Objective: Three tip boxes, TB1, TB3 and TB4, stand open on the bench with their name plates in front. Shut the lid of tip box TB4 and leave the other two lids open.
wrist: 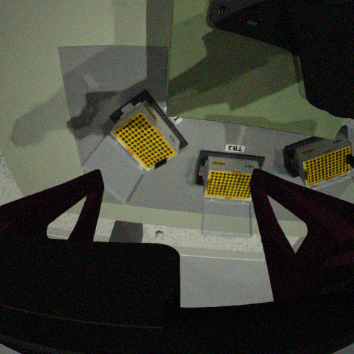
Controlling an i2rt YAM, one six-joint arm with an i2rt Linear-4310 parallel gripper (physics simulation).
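Three tip boxes with yellow perforated racks show in the wrist view. The left box (145, 140) is turned at an angle; its name plate (173, 118) is mostly hidden, with part of a T showing. The middle box (229, 184) has the plate TB3 (234, 148) beside it. The right box (327, 165) is at the right edge; its plate cannot be read. Clear open lids extend from the left box (lid (113, 169)) and the middle box (lid (226, 218)); the right box's lid cannot be made out. My gripper (176, 177) is open and empty, its right fingertip overlapping the middle box's edge in view.
A large green block (235, 107) stands beyond the boxes, covering part of the left plate. A dark arm-like object (325, 60) fills the upper right. A grey mat (75, 65) lies under the boxes, with shadows across it. The bench's pale edge (220, 254) runs below them.
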